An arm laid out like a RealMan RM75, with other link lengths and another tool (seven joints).
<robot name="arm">
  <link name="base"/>
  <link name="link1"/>
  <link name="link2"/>
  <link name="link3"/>
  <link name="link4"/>
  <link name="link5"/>
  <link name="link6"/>
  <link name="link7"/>
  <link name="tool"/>
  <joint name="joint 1" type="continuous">
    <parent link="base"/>
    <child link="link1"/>
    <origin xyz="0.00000 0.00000 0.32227" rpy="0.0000 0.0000 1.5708"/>
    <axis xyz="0 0 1"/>
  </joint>
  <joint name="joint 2" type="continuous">
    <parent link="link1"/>
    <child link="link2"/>
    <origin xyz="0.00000 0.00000 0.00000" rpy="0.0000 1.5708 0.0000"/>
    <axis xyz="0 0 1"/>
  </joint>
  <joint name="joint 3" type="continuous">
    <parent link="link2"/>
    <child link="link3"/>
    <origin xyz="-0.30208 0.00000 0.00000" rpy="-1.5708 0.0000 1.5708"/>
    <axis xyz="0 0 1"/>
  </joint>
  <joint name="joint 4" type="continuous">
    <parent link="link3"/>
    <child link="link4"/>
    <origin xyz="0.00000 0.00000 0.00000" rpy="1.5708 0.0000 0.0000"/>
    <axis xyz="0 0 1"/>
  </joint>
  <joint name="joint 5" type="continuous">
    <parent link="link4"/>
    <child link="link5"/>
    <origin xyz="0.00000 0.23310 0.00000" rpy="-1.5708 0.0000 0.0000"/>
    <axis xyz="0 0 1"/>
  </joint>
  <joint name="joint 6" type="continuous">
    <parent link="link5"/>
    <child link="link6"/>
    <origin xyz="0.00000 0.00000 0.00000" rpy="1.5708 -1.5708 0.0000"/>
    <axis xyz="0 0 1"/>
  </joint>
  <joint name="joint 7" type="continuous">
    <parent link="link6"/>
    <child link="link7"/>
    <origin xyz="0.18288 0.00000 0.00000" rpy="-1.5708 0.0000 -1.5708"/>
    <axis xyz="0 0 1"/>
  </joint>
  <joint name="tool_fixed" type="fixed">
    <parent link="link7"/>
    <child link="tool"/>
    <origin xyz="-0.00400 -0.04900 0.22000" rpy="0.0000 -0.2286 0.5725"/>
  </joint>
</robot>
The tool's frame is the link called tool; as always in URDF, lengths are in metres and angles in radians. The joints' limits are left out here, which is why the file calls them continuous.
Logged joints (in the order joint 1, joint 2, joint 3, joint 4, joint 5, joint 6, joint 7), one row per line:
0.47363 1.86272 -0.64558 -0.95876 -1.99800 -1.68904 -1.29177
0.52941 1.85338 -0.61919 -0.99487 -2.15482 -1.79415 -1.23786
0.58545 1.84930 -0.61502 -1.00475 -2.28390 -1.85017 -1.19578
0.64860 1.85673 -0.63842 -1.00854 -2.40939 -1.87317 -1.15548
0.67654 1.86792 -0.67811 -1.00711 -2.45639 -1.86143 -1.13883
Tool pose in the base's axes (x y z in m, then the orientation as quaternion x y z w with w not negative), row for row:
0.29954 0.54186 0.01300 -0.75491 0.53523 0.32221 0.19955
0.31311 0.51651 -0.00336 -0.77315 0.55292 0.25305 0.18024
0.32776 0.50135 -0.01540 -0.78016 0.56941 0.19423 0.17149
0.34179 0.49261 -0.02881 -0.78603 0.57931 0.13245 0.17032
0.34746 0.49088 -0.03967 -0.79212 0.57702 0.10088 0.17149
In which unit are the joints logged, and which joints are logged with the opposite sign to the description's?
The joints are logged in radians. Opposite sign: none.
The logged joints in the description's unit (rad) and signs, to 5 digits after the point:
0.47363 1.86272 -0.64558 -0.95876 -1.99800 -1.68904 -1.29177
0.52941 1.85338 -0.61919 -0.99487 -2.15482 -1.79415 -1.23786
0.58545 1.84930 -0.61502 -1.00475 -2.28390 -1.85017 -1.19578
0.64860 1.85673 -0.63842 -1.00854 -2.40939 -1.87317 -1.15548
0.67654 1.86792 -0.67811 -1.00711 -2.45639 -1.86143 -1.13883

